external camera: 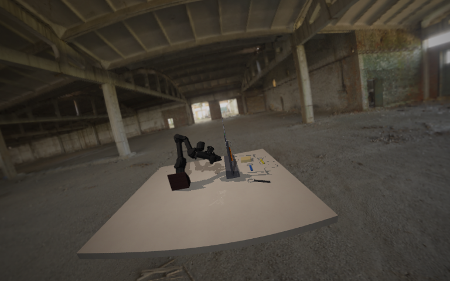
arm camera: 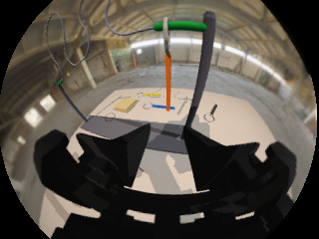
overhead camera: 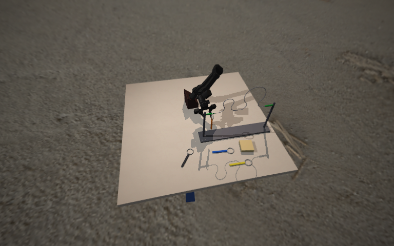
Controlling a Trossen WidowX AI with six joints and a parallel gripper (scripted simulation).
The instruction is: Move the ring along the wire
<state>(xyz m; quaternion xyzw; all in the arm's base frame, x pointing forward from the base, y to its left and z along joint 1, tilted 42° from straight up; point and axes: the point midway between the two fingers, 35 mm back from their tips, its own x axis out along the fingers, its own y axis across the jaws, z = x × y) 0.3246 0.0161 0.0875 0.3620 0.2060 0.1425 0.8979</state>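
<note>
My gripper tip is now 70 mm short of the orange-handled ring, 10 mm to the right of it and 70 mm below it. The rest, counted from my gripper tip: tan block 230 mm ahead, 270 mm to the left, 140 mm below; black-handled ring 230 mm ahead, 210 mm to the right, 150 mm below; blue-handled ring 240 mm ahead, 90 mm to the left, 150 mm below.
</note>
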